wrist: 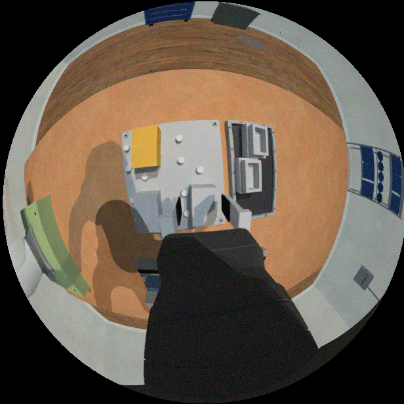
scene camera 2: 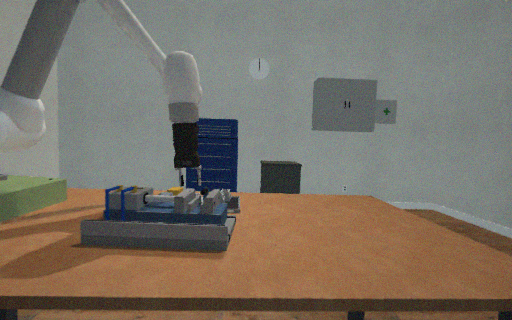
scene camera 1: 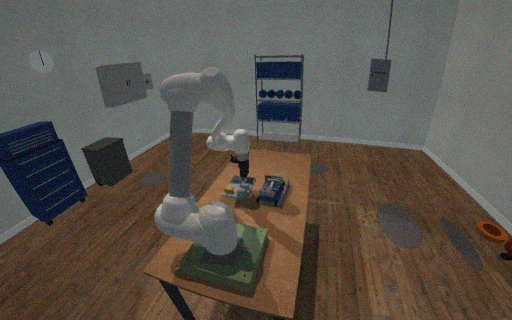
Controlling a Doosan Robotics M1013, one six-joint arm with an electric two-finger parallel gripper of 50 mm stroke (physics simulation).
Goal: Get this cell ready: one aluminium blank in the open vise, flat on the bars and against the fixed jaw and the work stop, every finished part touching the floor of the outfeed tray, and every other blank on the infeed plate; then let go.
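Places are measured from the arm's base along level axes (x back, y down, z right), in metres.
Pixels of known places: gripper, fingertip midpoint: (scene camera 2: 190, 185) (scene camera 1: 242, 181); arm's base, origin of the base link: (scene camera 1: 222, 250).
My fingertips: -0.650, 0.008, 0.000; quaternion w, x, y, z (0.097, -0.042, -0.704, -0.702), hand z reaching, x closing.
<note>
For each thing: its top centre in the pictures, then the offset to it from my fingertips, as dx, dy, dz. "pt": a spot on its surface instead.
- vise, middle of its top: (scene camera 2: 170, 190) (scene camera 1: 272, 181) +0.041, -0.028, +0.232
- yellow block, middle of its top: (scene camera 2: 175, 188) +0.056, +0.027, -0.094
- grey base, surface spot: (scene camera 2: 155, 235) pt +0.059, +0.045, +0.326
My gripper (scene camera 1: 244, 177) (scene camera 2: 191, 183) (wrist: 201, 203) is open and empty, pointing down over the infeed plate (wrist: 205, 141). In the wrist view its fingers appear on either side of one grey aluminium blank (wrist: 202, 197); the fingertips look higher than it. A second grey blank (wrist: 147, 207) lies to the left on the plate, partly in shadow. Two pocketed finished parts (wrist: 258, 141) (wrist: 251, 175) lie in the outfeed tray (wrist: 274, 170); their contact with its floor cannot be judged. The vise (scene camera 1: 272, 189) (scene camera 2: 165, 216) has its jaws apart, with no blank visible between them; my gripper hides most of it in the wrist view.
A yellow block (scene camera 2: 175, 190) (wrist: 145, 146) stands on the plate's far-left corner, among several white pegs. The green robot base (scene camera 1: 225, 257) (wrist: 55, 247) is on the table, to the left in the wrist view. The vise stands on a grey base (scene camera 2: 155, 235) beside the plate.
</note>
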